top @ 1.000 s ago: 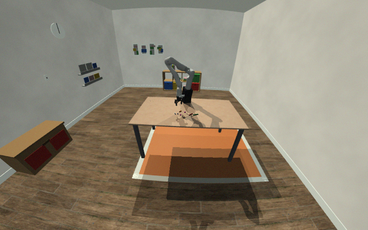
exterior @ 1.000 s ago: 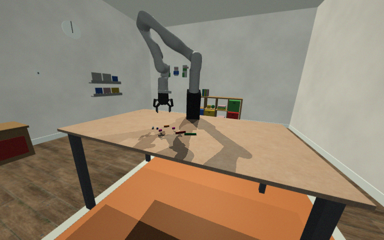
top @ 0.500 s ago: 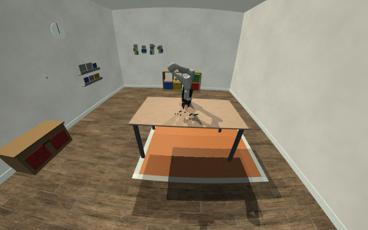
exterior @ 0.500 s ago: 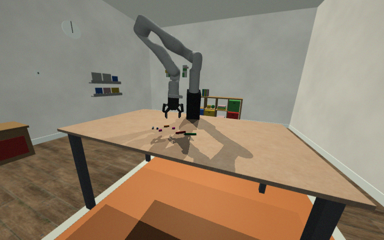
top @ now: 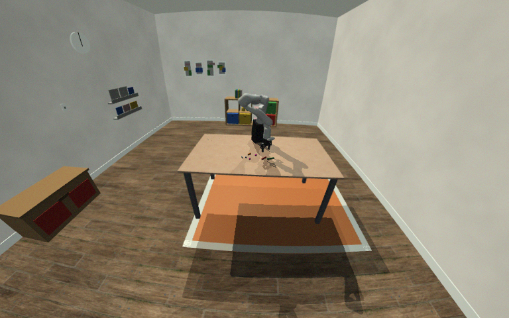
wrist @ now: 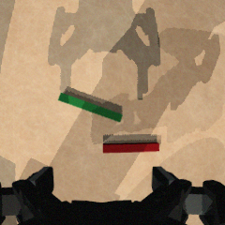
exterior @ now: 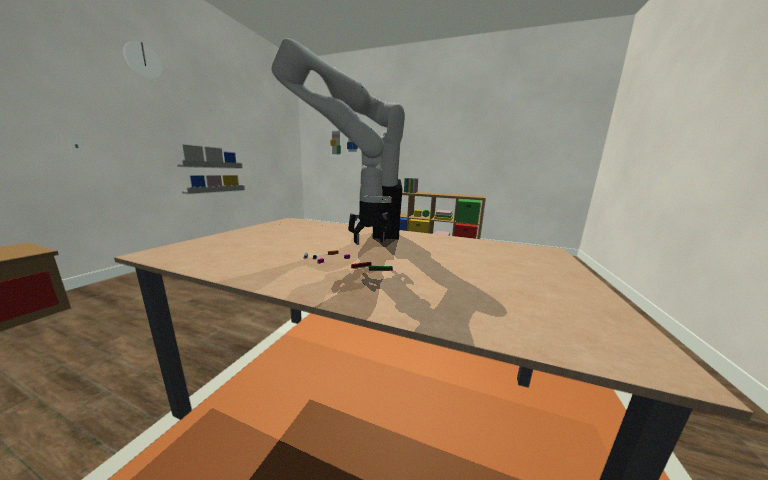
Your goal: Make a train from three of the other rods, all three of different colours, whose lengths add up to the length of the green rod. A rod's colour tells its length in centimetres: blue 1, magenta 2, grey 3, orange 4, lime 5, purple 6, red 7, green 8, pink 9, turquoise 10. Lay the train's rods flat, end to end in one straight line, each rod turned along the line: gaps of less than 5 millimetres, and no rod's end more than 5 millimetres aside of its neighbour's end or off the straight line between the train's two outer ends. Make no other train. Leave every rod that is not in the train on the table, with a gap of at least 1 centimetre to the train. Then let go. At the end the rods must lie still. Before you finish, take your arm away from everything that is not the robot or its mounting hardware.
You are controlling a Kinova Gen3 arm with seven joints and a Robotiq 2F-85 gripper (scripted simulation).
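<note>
The blue rod lies 210 mm to the right of my hand, 80 mm below it and 30 mm ahead of it. Round my hand: green rod 80 mm below, 50 mm to the left, 40 mm ahead; then red rod 80 mm below, 30 mm ahead, 20 mm to the right; then orange rod 170 mm to the right, 80 mm below, 50 mm behind.
</note>
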